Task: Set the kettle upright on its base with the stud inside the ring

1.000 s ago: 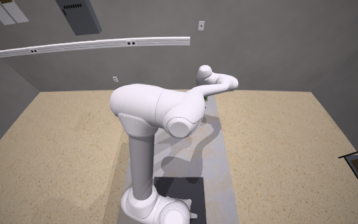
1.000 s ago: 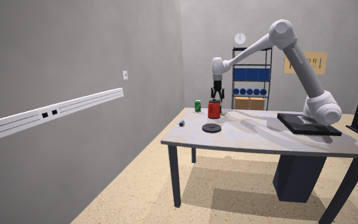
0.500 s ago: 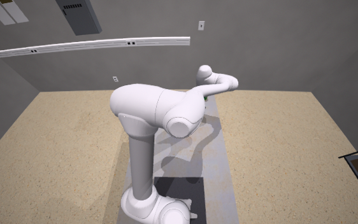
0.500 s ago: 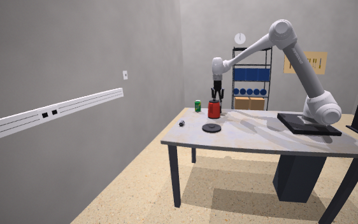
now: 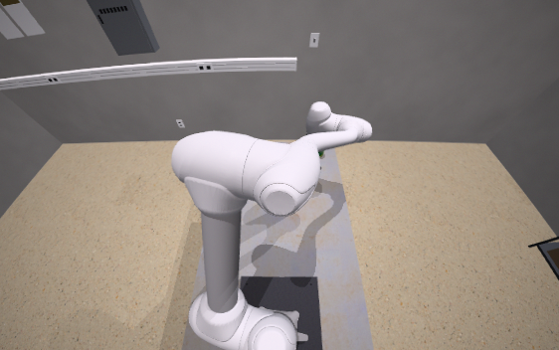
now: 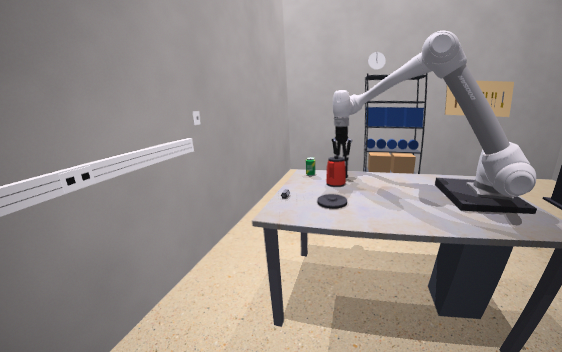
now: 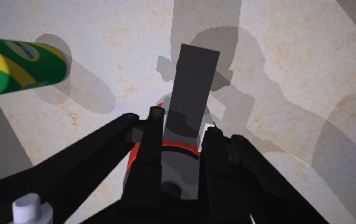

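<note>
Right now the red kettle is 1 cm ahead of my hand, 3 cm to the left of it and 4 cm below it. Also, from my hand: small dark object (25 cm ahead, 32 cm to the left, 12 cm below); then green can (22 cm ahead, 8 cm to the right, 7 cm below); then round black base (1 cm behind, 34 cm to the left, 12 cm below).
</note>
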